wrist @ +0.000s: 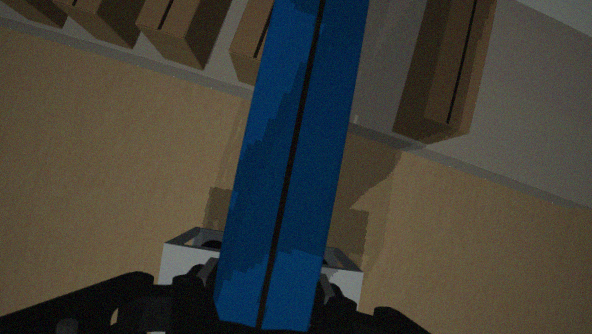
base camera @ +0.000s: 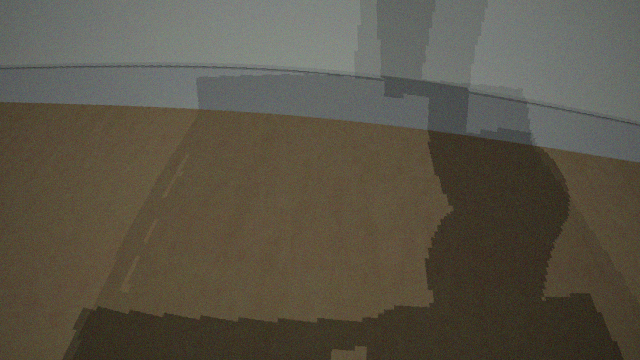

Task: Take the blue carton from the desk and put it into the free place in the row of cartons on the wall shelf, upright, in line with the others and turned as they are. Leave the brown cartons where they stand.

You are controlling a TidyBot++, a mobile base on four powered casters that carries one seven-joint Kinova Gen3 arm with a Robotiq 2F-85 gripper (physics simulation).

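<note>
My gripper (wrist: pixel 265 282) is shut on the blue carton (wrist: pixel 295 150), between its fingers at the bottom of the wrist view. The carton has a dark line along its length and runs up out of the top of that view; its far end is hidden. Beyond it is the grey wall shelf (wrist: pixel 535 130). Several brown cartons stand there to the left, the nearest one (wrist: pixel 245 60) partly hidden behind the blue carton. Another brown carton (wrist: pixel 452 65) stands to the right. Shelf surface shows between the blue carton and this right one. The base camera does not show gripper or cartons.
The shelf's front edge slopes down to the right across the wrist view, with the wooden floor (wrist: pixel 125 150) (base camera: pixel 300 200) below. The base camera shows the pale wall (base camera: pixel 150 30) behind the floor, with dark shadows across both. The desk does not show in either view.
</note>
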